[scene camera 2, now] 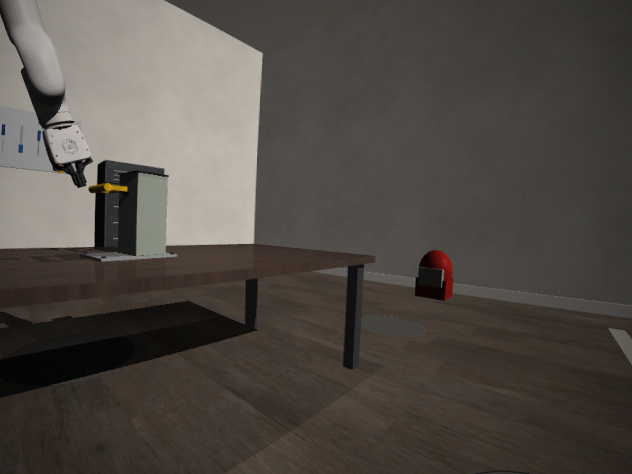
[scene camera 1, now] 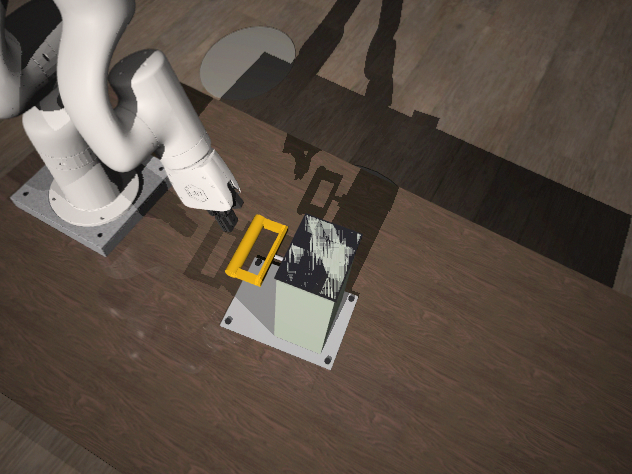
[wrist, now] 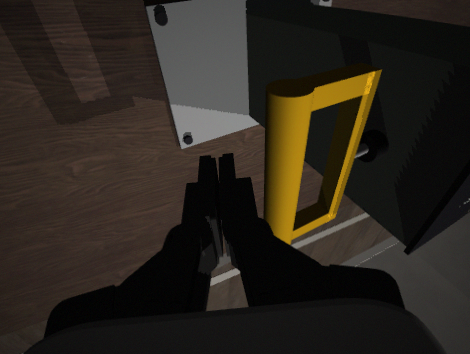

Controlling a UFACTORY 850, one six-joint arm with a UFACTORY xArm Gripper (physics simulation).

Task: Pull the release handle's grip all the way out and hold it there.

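The release handle is a yellow rectangular frame with a thick round grip (scene camera 1: 246,244) (scene camera 2: 104,188) (wrist: 285,160). A short length of silver rod (scene camera 1: 278,258) (wrist: 361,151) shows between the handle and the tall box housing (scene camera 1: 301,316) (scene camera 2: 151,214) (wrist: 295,55), so the handle stands close to the box. My gripper (scene camera 1: 229,228) (scene camera 2: 80,184) (wrist: 220,176) is shut and empty. Its fingertips are outside the handle, on the side away from the box. In the wrist view they are left of the grip, with a gap between.
The housing stands on a pale bolted plate (scene camera 1: 245,326) (scene camera 2: 112,257) (wrist: 210,65) on the brown wooden table (scene camera 1: 459,357) (scene camera 2: 214,262). The arm's grey base block (scene camera 1: 104,244) is at the left in scene camera 1. A dark slotted tower (scene camera 2: 108,204) rises behind the housing in scene camera 2.
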